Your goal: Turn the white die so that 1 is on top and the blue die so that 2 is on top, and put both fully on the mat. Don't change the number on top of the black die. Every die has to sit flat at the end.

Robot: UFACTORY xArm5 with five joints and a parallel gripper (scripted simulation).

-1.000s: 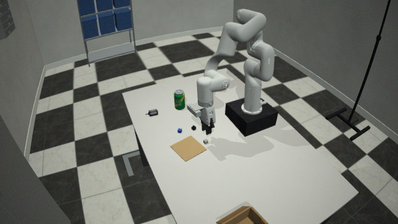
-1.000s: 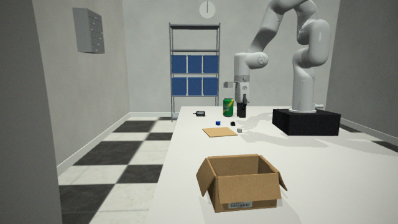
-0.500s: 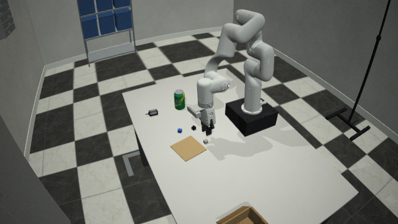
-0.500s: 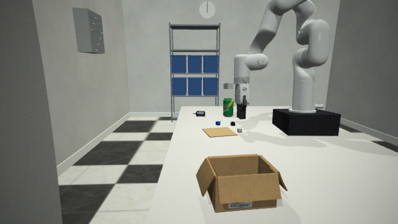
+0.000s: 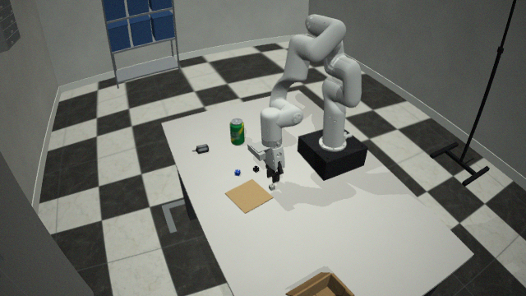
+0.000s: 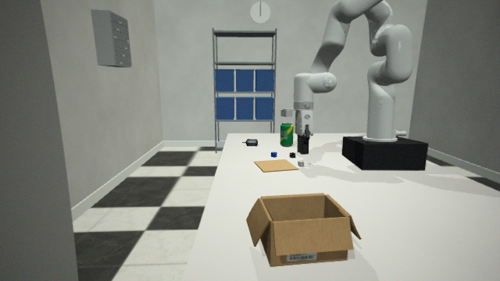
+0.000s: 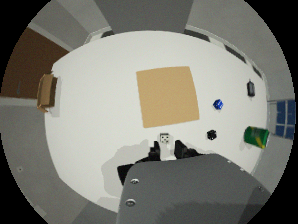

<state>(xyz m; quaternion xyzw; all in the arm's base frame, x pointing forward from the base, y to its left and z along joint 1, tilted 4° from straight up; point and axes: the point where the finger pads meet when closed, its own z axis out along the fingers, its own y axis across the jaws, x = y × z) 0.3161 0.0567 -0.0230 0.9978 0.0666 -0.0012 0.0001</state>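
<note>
Now: the white die 1 cm ahead of my hand and 6 cm below it. Also, from my hand: blue die (10 cm ahead, 14 cm to the right, 6 cm below); tan mat (11 cm ahead, 7 cm below); black die (2 cm ahead, 13 cm to the right, 6 cm below).
</note>
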